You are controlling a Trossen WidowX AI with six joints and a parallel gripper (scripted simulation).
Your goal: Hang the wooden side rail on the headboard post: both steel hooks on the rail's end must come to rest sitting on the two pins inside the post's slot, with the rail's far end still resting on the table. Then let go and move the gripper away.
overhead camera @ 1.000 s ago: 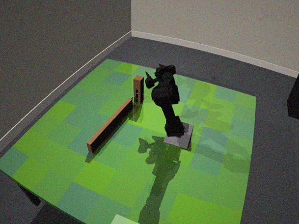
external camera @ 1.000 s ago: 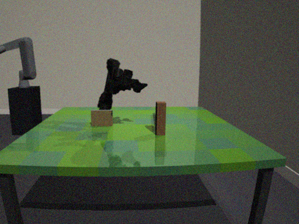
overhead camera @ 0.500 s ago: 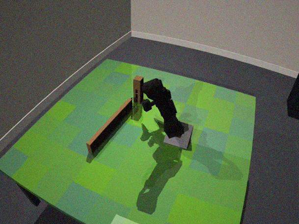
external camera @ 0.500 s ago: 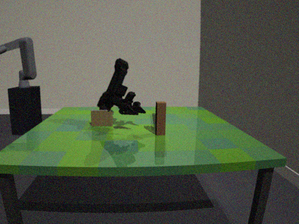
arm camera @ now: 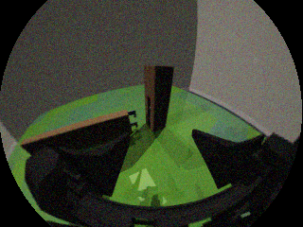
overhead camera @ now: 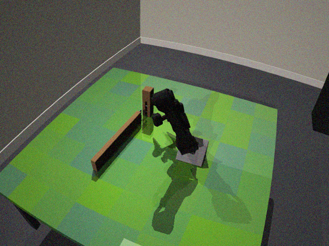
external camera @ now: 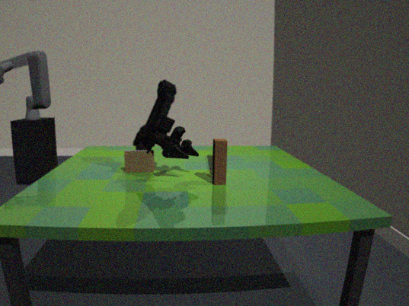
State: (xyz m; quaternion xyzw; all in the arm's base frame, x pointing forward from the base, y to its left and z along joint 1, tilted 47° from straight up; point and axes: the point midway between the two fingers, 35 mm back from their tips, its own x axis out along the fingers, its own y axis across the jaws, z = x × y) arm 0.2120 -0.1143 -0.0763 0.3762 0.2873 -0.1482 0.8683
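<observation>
My gripper tip is 10 cm short of the headboard post, 5 cm to the left of it and 1 cm above it.
</observation>
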